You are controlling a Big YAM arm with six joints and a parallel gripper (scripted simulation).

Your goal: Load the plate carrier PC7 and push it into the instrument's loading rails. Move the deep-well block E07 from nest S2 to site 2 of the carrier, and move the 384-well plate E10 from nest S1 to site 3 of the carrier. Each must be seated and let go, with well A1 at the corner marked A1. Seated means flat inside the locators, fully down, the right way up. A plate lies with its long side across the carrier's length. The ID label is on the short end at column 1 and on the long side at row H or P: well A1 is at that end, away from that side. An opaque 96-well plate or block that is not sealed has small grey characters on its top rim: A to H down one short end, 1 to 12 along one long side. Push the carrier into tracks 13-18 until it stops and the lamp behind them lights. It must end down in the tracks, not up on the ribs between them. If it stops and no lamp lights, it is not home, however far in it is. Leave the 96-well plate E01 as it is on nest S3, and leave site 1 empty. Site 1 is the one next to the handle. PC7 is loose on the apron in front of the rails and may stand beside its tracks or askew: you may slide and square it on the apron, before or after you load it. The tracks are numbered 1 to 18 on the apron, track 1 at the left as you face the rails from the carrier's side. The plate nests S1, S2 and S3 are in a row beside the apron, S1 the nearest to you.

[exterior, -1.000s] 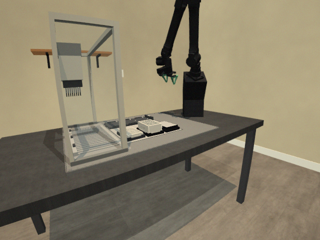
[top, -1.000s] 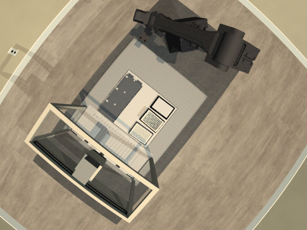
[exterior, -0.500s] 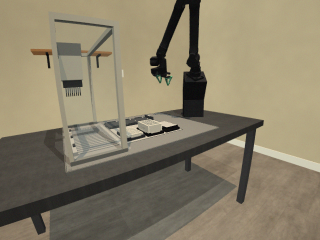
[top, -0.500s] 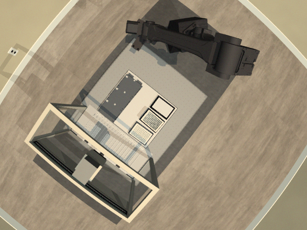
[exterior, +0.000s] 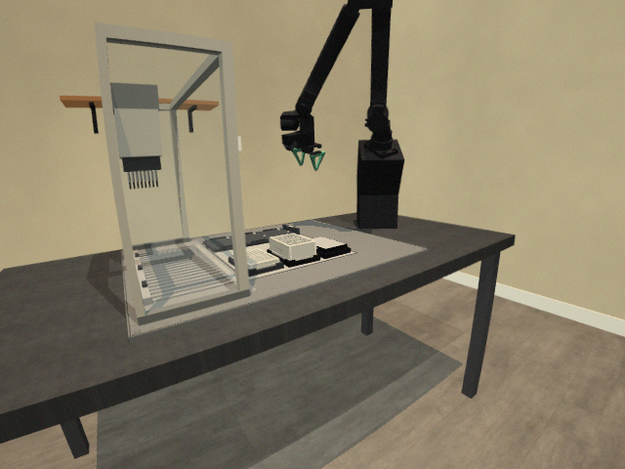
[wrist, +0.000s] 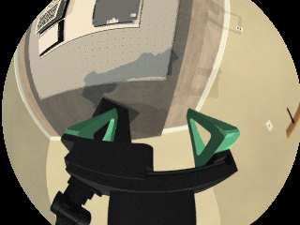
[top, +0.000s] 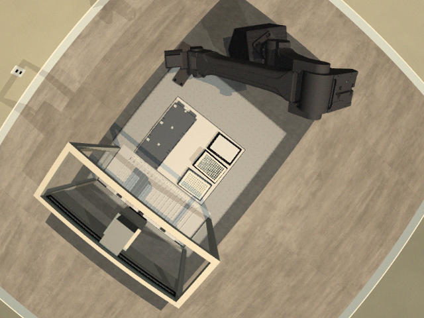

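My hand is 10 cm short of the nest S1, 36 cm to the right of it and 25 cm above it. Also, from my hand: nest S2 (21 cm ahead, 38 cm to the left, 25 cm below); carrier PC7 (27 cm ahead, 13 cm to the left, 24 cm below); white 384-well plate E10 (32 cm ahead, 40 cm to the left, 23 cm below).
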